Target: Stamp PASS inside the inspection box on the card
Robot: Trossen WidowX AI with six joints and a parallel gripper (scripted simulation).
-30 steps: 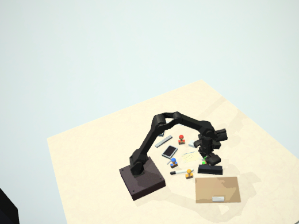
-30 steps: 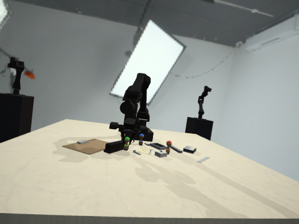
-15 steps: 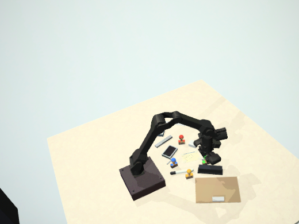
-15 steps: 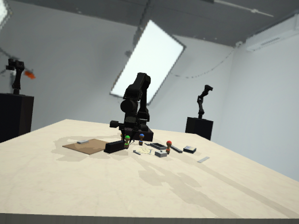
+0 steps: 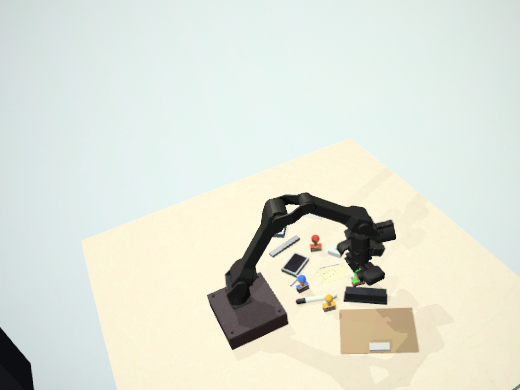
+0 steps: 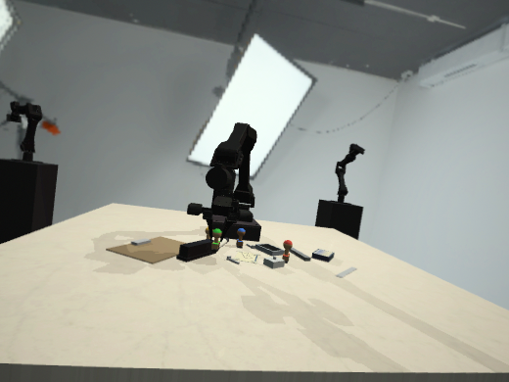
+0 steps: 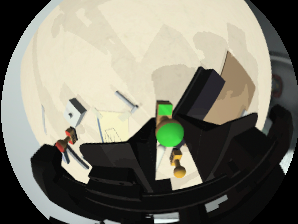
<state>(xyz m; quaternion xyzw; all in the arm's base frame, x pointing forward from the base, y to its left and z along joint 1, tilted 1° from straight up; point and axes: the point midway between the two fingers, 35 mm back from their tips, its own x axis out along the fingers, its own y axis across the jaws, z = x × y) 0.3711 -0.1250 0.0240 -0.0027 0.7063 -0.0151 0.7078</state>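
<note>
Now: the black box 1 cm behind my gripper tip, 5 cm to the right of it and 4 cm below it. Round my gripper tip: pale card: 4 cm behind, 11 cm to the left, 5 cm below; then yellow-knobbed stamp: 13 cm behind, 2 cm to the right, 3 cm below; then green-knobbed stamp: 1 cm below.
</note>
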